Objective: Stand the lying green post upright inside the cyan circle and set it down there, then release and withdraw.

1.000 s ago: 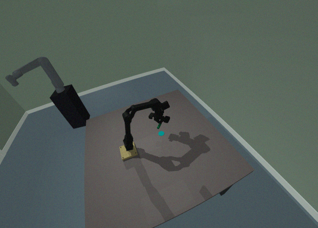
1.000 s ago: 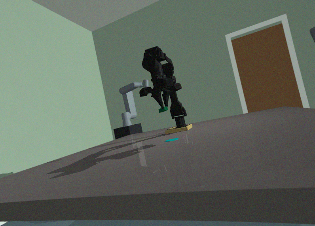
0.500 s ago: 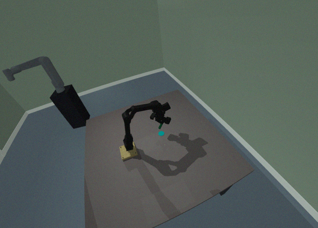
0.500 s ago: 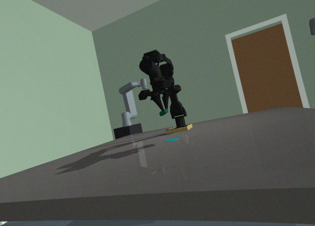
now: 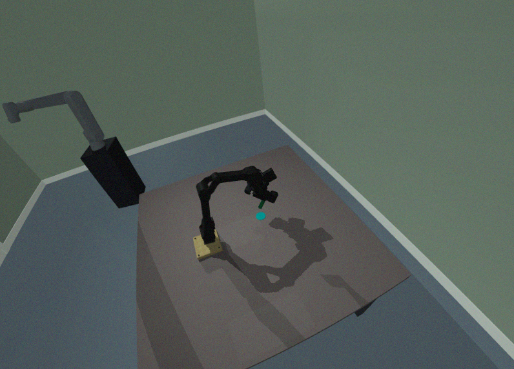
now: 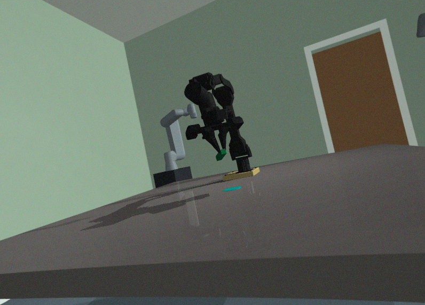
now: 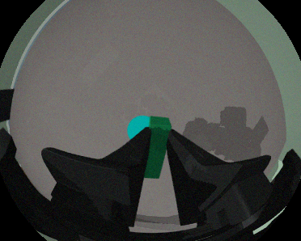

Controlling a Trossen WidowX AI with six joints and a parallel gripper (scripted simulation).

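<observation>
My gripper tip is 120 mm above the cyan circle, 30 mm past it and 10 mm to the left of it. Also, from my gripper tip: green post (20 mm to the right, 10 mm below, 10 mm behind).
</observation>
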